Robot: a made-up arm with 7 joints.
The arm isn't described. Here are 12 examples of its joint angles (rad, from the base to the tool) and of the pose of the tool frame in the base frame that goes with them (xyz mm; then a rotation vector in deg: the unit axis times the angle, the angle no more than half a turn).
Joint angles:
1: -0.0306 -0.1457 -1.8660 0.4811 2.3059 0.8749 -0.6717
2: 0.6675 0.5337 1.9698 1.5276 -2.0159 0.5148 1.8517
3: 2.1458 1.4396 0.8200 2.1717 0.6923 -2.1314 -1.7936
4: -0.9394 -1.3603 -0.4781 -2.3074 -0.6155 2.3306 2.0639
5: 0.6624 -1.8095 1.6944 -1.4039 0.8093 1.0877 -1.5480
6: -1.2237 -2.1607 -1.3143 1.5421 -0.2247 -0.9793 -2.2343
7: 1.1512 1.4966 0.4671 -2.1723 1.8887 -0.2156 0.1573
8: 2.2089 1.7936 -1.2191 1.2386 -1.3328 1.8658 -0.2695
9: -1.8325 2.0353 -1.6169 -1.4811 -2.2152 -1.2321 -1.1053
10: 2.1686 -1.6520 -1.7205 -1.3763 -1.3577 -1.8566 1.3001
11: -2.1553 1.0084 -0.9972 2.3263 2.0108 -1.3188 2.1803
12: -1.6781 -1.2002 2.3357 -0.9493 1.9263 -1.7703 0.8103
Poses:
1: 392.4 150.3 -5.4 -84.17 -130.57 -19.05
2: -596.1 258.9 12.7 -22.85 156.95 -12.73
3: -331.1 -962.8 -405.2 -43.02 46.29 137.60
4: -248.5 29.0 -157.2 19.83 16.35 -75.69
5: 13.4 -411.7 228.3 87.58 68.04 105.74
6: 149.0 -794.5 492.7 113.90 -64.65 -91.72
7: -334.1 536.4 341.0 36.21 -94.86 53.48
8: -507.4 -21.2 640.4 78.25 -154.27 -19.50
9: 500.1 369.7 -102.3 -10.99 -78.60 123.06
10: 145.5 300.8 170.6 -29.43 136.71 -105.74
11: 276.4 -590.0 -433.2 -129.51 23.29 58.44
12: -274.6 219.3 -176.9 -55.30 -72.93 140.94
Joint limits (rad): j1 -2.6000..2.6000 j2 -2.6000..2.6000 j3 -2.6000..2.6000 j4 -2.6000..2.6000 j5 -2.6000..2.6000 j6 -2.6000..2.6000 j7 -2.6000..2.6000
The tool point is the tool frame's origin. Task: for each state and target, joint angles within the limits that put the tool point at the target. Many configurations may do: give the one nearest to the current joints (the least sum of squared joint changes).
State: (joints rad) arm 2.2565 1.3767 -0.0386 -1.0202 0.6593 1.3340 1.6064
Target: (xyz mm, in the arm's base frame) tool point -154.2 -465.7 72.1
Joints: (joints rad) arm 2.3436 0.9770 -0.4593 -1.4191 0.6244 1.4014 2.1847
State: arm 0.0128 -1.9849 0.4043 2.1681 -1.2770 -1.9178 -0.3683
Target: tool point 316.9 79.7 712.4
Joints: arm 0.0307 -2.0534 0.1607 1.9275 -1.4282 -1.9842 -0.2643
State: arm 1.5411 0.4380 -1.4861 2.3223 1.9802 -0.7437 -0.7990
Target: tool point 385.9 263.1 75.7
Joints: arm 1.5571 -0.1320 -1.4163 2.3996 2.2242 -0.4791 -0.8688
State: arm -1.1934 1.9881 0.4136 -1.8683 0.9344 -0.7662 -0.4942
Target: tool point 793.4 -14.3 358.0
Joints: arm -0.9077 1.7501 0.5526 -1.7365 1.1387 -0.5934 -0.4550
